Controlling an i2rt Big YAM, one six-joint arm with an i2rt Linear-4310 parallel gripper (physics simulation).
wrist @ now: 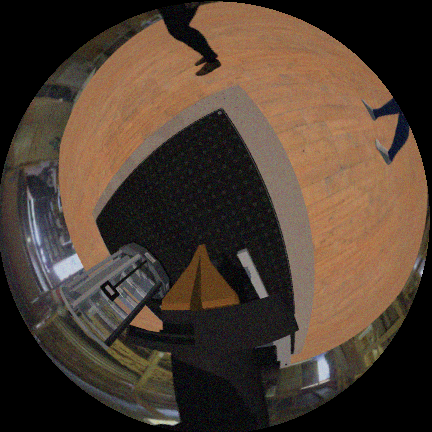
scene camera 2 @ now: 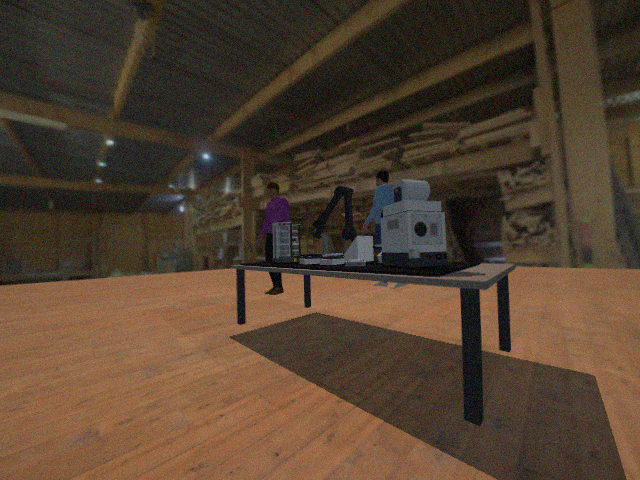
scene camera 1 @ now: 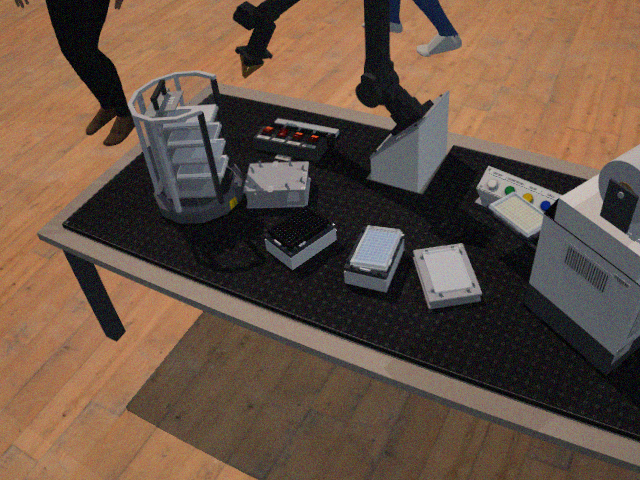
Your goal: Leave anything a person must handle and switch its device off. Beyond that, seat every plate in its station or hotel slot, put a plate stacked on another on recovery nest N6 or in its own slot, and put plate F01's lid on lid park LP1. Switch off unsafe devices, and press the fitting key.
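Seen in the pictures: gripper, fingertip midpoint: (wrist: 202, 247) (scene camera 2: 313, 244) (scene camera 1: 244, 77); arm's base at its link origin: (wrist: 265, 356) (scene camera 2: 359, 243) (scene camera 1: 413, 120).
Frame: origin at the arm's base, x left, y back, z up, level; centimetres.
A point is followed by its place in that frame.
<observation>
My gripper (scene camera 1: 248, 71) @[x -56.7, y 0.3, z 1.1 cm] (wrist: 202, 247) @[x -56.7, y 0.3, z 1.1 cm] is shut and empty, high above the table's far side. The switch box (scene camera 1: 305, 147) @[x -28.5, y -11.0, z -10.4 cm] has several red rocker switches; in the wrist view the gripper hides them. The plate hotel (scene camera 1: 199, 210) @[x -38.7, y -46.6, z -10.0 cm] (scene camera 2: 285, 240) @[x -37.7, y -45.3, z 3.6 cm] (wrist: 159, 275) @[x -45.7, y -25.6, z -10.8 cm] holds several shelves at the left. A blue-white plate (scene camera 1: 378, 246) @[x 9.8, y -40.7, z -7.3 cm] sits on a nest, a black plate (scene camera 1: 299, 227) @[x -10.2, y -42.6, z -7.9 cm] on another. A pale-topped station (scene camera 1: 448, 269) @[x 25.6, y -36.9, z -11.1 cm] lies to their right. A clear-topped grey box (scene camera 1: 277, 178) @[x -26.2, y -28.4, z -8.5 cm] stands beside the hotel. A cream plate (scene camera 1: 516, 214) @[x 35.9, y -22.3, z -2.2 cm] lies tilted by the key panel (scene camera 1: 501, 187) @[x 27.9, y -7.1, z -8.2 cm], which has white, green, yellow and blue keys.
A white wedge (scene camera 1: 433, 149) @[x 6.2, y -0.5, z -7.4 cm] (scene camera 2: 361, 249) @[x 6.1, y -5.7, z -5.0 cm] stands below the arm. A large machine (scene camera 1: 578, 279) @[x 54.2, y -42.1, z 4.1 cm] (scene camera 2: 395, 240) @[x 56.5, y -43.3, z -0.5 cm] stands at the right. One person (scene camera 1: 80, 46) (scene camera 2: 277, 209) (wrist: 187, 32) stands beyond the hotel; another (scene camera 1: 436, 20) (scene camera 2: 382, 196) (wrist: 396, 132) stands behind the table.
</observation>
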